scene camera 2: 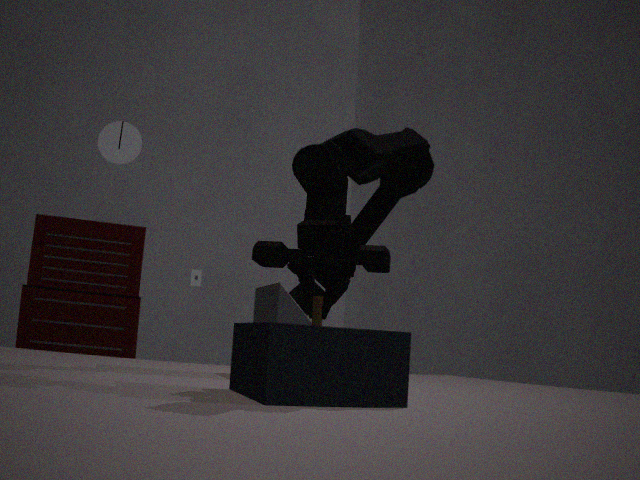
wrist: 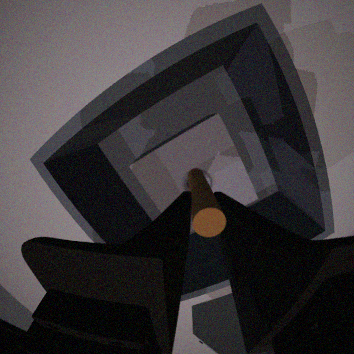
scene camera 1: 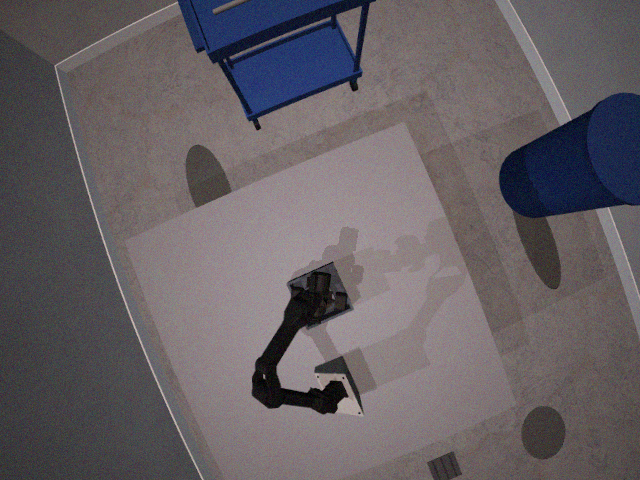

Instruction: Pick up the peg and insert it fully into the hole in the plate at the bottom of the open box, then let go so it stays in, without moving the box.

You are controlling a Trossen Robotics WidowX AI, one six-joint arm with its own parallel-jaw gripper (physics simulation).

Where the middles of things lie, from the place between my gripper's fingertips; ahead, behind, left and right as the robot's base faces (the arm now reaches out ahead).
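The brown peg [wrist: 208, 219] is here, 1 cm below my hand, and going by their middles it is the nearest to my hand of the things named here. As for the dark grey box [scene camera 2: 277, 364], that is 6 cm below my hand and 1 cm behind it.
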